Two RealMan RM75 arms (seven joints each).
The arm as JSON. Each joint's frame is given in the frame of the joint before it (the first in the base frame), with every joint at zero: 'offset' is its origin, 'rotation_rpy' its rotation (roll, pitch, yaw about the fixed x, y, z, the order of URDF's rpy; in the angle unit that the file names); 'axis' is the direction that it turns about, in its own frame. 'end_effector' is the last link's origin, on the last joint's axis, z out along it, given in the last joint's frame.
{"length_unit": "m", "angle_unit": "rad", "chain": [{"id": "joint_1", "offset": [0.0, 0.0, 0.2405], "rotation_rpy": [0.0, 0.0, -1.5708], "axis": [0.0, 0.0, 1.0]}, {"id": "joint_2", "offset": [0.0, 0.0, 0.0], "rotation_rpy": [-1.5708, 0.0, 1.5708], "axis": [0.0, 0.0, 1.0]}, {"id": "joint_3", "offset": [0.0, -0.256, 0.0], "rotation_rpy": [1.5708, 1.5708, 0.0], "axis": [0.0, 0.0, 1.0]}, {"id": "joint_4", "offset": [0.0, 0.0, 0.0], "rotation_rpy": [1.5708, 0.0, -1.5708], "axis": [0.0, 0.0, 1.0]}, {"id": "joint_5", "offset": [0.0, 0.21, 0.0], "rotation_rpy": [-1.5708, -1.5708, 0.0], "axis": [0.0, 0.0, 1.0]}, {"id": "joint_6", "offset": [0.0, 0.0, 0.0], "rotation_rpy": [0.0, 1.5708, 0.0], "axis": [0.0, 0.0, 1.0]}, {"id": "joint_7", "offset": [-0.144, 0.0, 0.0], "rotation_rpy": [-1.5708, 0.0, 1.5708], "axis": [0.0, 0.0, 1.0]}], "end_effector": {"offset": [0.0, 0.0, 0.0], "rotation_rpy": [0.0, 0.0, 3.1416]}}
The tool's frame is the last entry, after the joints.
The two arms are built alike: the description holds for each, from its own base.
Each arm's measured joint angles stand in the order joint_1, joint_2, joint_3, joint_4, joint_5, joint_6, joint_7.
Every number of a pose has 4 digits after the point.
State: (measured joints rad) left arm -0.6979 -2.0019 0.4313 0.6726 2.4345 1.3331 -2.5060; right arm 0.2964 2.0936 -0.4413 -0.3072 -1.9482 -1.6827 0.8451
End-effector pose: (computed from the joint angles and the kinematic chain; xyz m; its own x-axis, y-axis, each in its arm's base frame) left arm -0.2934 0.3914 0.0483 0.0194 0.8648 0.5017 0.9997 -0.0238 0.0024; right arm 0.3188 0.2269 -0.0302 0.6485 -0.2160 -0.7299 -0.5300 -0.8164 -0.2293
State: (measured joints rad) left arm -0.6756 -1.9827 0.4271 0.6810 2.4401 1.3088 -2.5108; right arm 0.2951 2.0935 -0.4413 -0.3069 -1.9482 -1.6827 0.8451
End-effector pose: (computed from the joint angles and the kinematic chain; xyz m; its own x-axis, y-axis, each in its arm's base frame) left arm -0.3074 0.3899 0.0612 0.0073 0.8457 0.5336 0.9995 0.0099 -0.0294; right arm 0.3191 0.2264 -0.0303 0.6481 -0.2170 -0.7300 -0.5312 -0.8157 -0.2291
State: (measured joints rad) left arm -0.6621 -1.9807 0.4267 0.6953 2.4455 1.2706 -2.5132; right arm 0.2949 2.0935 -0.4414 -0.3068 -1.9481 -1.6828 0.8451
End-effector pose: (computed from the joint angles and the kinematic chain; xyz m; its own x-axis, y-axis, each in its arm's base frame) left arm -0.3161 0.3906 0.0682 0.0065 0.8242 0.5663 0.9976 0.0341 -0.0610; right arm 0.3191 0.2264 -0.0303 0.6479 -0.2171 -0.7301 -0.5314 -0.8156 -0.2290
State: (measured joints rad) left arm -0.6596 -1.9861 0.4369 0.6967 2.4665 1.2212 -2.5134; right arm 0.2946 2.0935 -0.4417 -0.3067 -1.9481 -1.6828 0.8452
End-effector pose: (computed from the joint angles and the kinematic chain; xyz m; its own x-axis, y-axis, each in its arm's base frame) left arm -0.3221 0.3924 0.0677 0.0186 0.8138 0.5808 0.9932 0.0517 -0.1043; right arm 0.3192 0.2262 -0.0303 0.6478 -0.2176 -0.7300 -0.5316 -0.8156 -0.2287
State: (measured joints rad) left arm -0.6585 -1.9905 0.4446 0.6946 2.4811 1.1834 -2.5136; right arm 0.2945 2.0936 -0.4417 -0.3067 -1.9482 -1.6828 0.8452
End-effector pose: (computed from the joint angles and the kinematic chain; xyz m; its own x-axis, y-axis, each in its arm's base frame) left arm -0.3262 0.3938 0.0666 0.0273 0.8066 0.5904 0.9889 0.0646 -0.1340; right arm 0.3192 0.2262 -0.0304 0.6478 -0.2177 -0.7301 -0.5316 -0.8156 -0.2285
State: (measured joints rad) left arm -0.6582 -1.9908 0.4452 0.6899 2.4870 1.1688 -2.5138; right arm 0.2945 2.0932 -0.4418 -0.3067 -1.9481 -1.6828 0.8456
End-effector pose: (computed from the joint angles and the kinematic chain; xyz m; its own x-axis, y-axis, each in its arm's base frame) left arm -0.3283 0.3941 0.0662 0.0275 0.8040 0.5940 0.9871 0.0719 -0.1431; right arm 0.3193 0.2262 -0.0302 0.6478 -0.2179 -0.7299 -0.5318 -0.8155 -0.2285
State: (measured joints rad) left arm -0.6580 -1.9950 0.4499 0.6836 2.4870 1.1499 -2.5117; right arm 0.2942 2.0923 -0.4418 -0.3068 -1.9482 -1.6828 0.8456
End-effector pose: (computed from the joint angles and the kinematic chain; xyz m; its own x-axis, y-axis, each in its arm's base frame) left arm -0.3294 0.3946 0.0635 0.0288 0.8013 0.5976 0.9858 0.0760 -0.1494; right arm 0.3196 0.2262 -0.0299 0.6485 -0.2179 -0.7293 -0.5318 -0.8153 -0.2292
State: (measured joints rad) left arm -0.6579 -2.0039 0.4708 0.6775 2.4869 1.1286 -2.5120; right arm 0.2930 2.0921 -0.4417 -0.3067 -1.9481 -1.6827 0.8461
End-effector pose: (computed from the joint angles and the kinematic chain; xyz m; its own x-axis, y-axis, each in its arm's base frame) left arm -0.3289 0.3949 0.0571 0.0368 0.8056 0.5914 0.9841 0.0738 -0.1618; right arm 0.3199 0.2258 -0.0298 0.6480 -0.2191 -0.7294 -0.5332 -0.8144 -0.2291
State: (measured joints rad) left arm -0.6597 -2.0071 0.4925 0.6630 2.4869 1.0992 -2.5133; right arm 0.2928 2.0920 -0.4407 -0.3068 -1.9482 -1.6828 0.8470
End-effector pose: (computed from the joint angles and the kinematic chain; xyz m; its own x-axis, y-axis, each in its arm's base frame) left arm -0.3295 0.3961 0.0520 0.0444 0.8076 0.5880 0.9812 0.0755 -0.1779; right arm 0.3200 0.2258 -0.0296 0.6473 -0.2196 -0.7299 -0.5343 -0.8137 -0.2290
